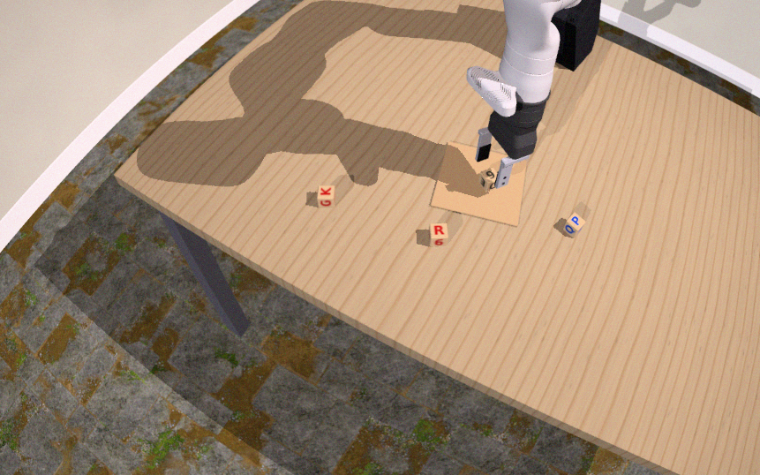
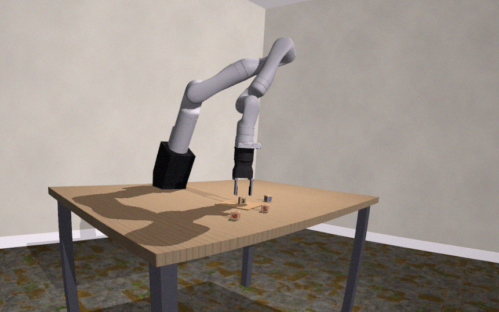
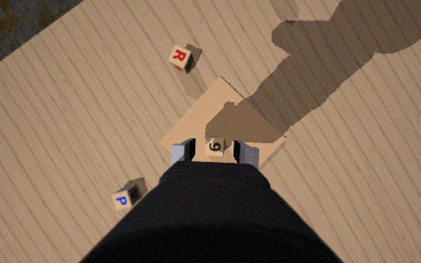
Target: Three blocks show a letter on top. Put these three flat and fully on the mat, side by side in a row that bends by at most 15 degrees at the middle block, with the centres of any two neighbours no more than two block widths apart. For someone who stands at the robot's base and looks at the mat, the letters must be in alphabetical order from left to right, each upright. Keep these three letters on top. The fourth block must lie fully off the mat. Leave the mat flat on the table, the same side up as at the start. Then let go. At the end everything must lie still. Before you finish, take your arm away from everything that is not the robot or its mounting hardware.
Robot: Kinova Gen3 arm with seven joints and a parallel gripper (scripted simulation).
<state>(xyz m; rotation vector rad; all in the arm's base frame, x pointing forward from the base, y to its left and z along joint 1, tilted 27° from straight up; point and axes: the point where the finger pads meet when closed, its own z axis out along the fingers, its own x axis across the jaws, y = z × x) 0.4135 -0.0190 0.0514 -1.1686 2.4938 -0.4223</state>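
Now: hand 4 cm above the block. From my hand the other things lie so: tan mat: 5 cm below, 1 cm to the right.
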